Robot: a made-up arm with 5 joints.
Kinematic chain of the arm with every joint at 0, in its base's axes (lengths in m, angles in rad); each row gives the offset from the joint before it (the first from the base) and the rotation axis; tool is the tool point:
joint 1: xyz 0 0 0.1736 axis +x
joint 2: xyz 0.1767 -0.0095 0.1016 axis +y
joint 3: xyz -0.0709 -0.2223 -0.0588 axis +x
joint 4: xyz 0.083 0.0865 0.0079 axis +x
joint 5: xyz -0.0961 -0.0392 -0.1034 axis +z
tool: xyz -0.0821 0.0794 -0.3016
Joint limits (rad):
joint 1: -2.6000..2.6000
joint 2: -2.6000..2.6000
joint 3: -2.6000..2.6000
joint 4: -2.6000..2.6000
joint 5: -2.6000..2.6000
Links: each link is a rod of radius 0.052 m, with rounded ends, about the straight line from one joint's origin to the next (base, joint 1, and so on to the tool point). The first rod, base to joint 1, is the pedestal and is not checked.
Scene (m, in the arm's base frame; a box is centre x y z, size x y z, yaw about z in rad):
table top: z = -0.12
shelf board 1: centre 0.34 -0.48 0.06 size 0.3 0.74 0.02 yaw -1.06
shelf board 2: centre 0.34 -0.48 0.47 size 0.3 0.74 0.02 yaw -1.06
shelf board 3: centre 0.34 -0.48 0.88 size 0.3 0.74 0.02 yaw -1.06
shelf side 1: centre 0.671 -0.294 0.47 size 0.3 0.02 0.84 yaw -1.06
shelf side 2: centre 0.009 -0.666 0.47 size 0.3 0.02 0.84 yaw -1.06
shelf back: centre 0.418 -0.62 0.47 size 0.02 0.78 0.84 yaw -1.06
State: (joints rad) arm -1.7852 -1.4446 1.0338 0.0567 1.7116
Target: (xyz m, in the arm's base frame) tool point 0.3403 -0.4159 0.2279
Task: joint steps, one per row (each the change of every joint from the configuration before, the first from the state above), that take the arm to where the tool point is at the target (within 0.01 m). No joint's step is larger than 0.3 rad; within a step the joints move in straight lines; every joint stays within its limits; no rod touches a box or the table.
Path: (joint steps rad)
1: 0.2548 0.2404 -0.2196 -0.1320 -0.0356
2: 0.2548 0.2404 -0.2197 -0.1320 -0.0355
3: 0.2548 0.2404 -0.2196 -0.1320 -0.0356

